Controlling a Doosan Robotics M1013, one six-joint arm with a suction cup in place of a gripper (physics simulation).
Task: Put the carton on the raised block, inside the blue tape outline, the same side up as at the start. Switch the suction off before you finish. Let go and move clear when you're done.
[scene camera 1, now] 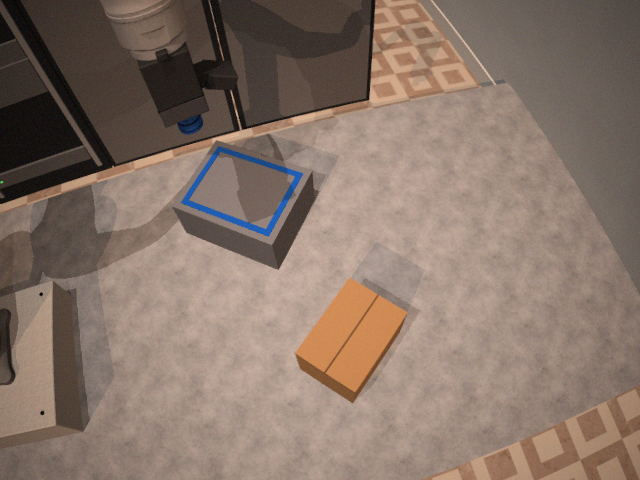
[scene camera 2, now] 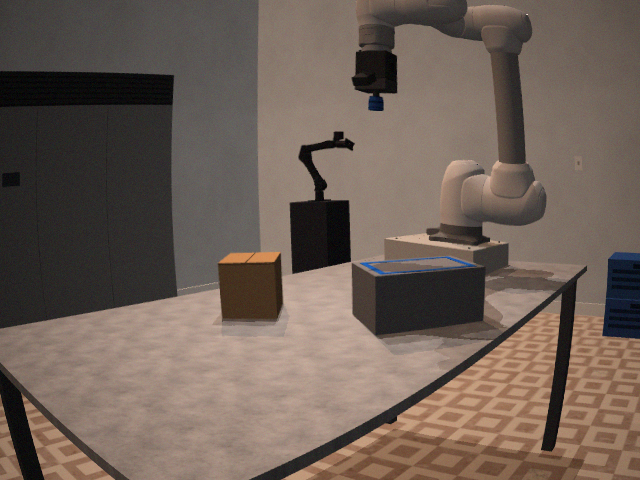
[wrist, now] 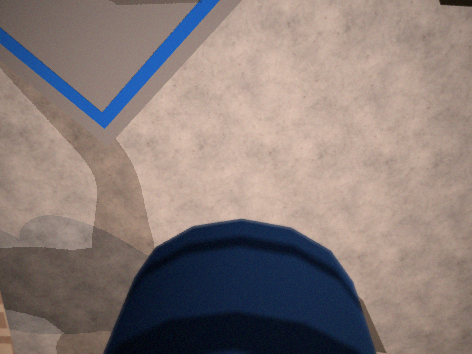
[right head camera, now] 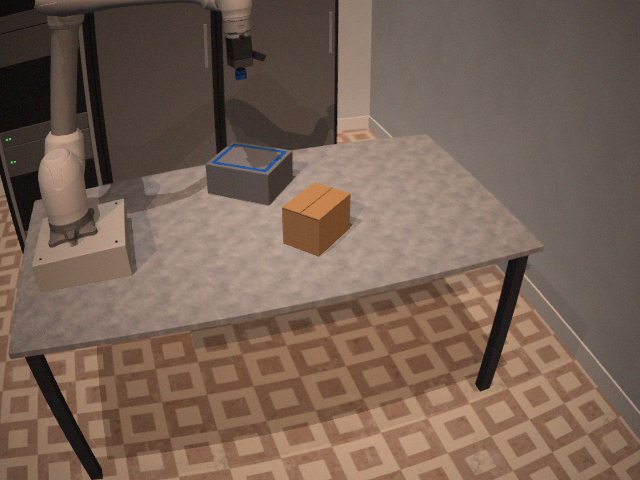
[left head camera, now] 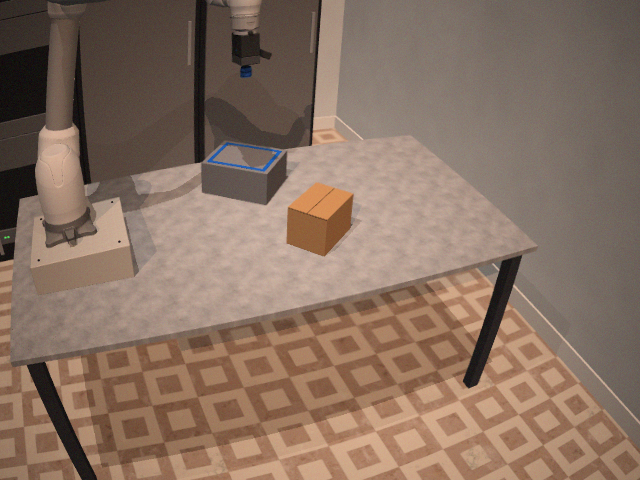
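Note:
The orange-brown carton stands on the table, apart from the block, with its seamed face up. The grey raised block stands near the back edge. The blue tape outline is on its top, with no carton inside it. My suction cup hangs high above the table, open, with nothing on it. The carton does not show in the wrist view.
The robot's pale base plinth stands at the table's left end in the head views. Dark cabinets stand behind the table. A small black arm stands on a black pedestal beyond the table.

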